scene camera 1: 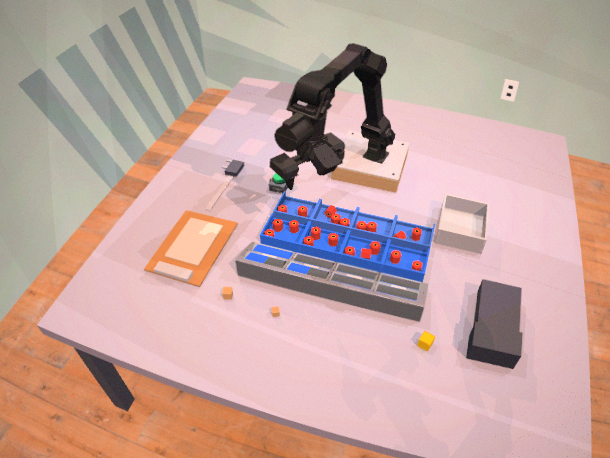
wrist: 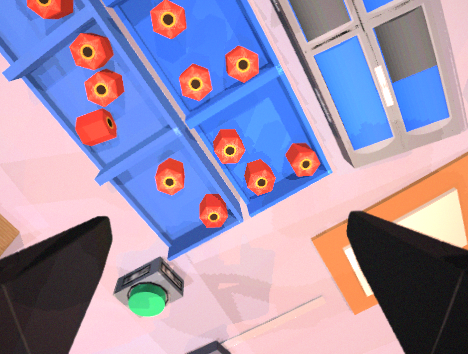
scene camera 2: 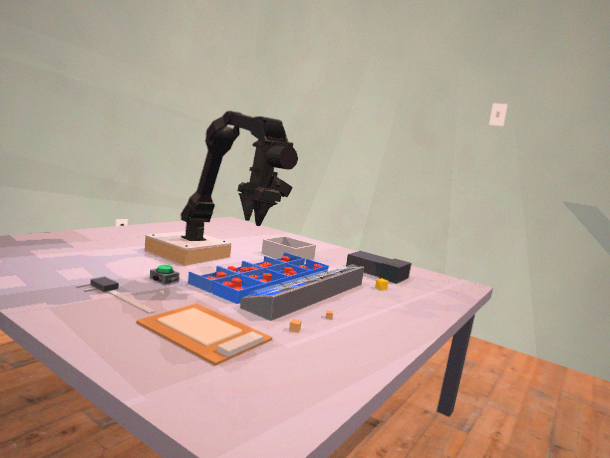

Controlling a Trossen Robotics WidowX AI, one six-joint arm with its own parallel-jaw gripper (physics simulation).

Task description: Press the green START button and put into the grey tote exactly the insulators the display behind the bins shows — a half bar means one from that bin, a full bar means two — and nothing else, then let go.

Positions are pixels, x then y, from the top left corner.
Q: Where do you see a grey display bar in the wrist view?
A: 403, 142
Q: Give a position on a grey tote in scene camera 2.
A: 275, 247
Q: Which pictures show my gripper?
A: Scene camera 1, the wrist view and scene camera 2: all of them.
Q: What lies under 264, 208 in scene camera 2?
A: My gripper.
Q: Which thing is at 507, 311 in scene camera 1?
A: A black box.
